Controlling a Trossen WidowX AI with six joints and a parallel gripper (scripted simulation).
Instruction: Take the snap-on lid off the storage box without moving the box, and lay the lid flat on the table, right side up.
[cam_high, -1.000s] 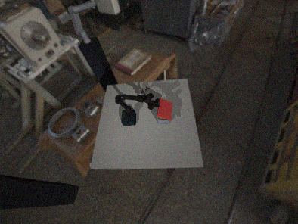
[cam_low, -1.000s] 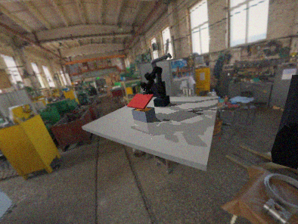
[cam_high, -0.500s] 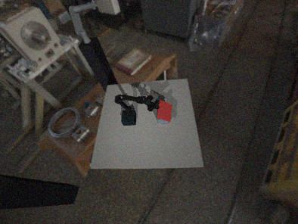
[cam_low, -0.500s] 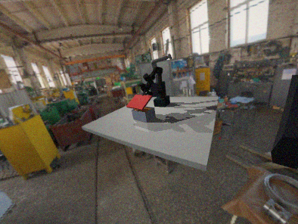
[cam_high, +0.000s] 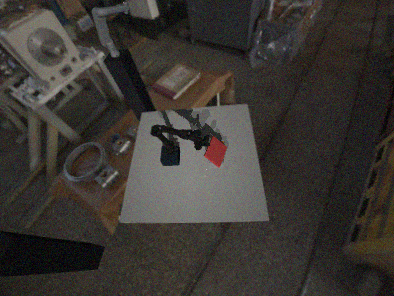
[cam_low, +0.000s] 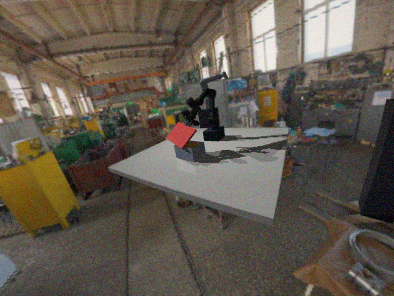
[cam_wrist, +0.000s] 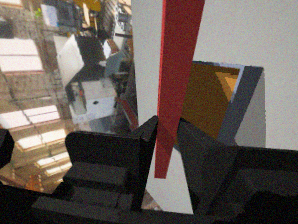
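The lid lies 60 mm ahead of my gripper tip, 50 mm below it and 20 mm to the right of it. The rest, counted from my gripper tip: grey storage box: 180 mm below, 60 mm ahead, 50 mm to the left.
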